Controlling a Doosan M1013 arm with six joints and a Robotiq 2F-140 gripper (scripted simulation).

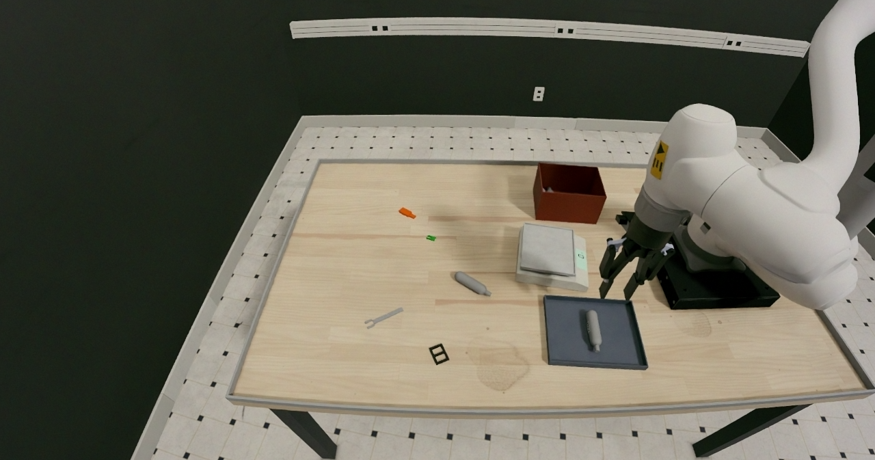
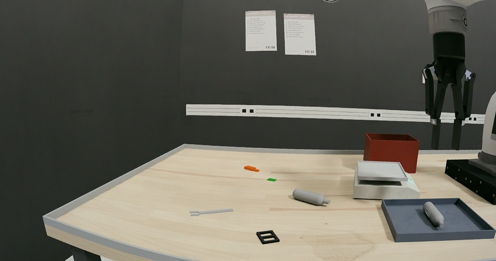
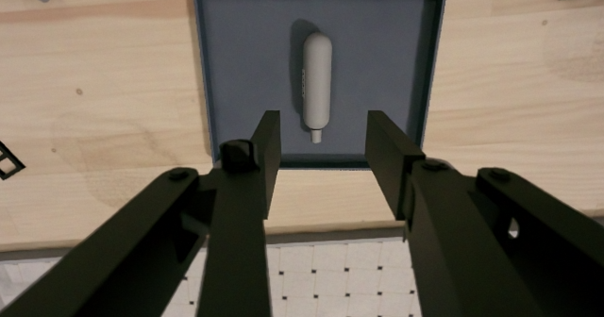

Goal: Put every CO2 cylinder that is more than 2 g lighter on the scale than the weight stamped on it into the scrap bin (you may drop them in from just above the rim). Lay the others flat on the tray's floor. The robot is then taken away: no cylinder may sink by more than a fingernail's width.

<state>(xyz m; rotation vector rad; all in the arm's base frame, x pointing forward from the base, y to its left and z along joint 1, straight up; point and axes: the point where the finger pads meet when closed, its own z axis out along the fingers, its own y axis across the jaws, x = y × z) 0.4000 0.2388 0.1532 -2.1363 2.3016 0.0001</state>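
The grey scale platform is 23 cm to the right of my hand, 15 cm below it and 9 cm ahead of it. Round my hand: black buckle 39 cm ahead, 20 cm below, 6 cm to the left; then white scale 23 cm to the right, 17 cm below, 8 cm ahead; then dark grey tray 20 cm below.
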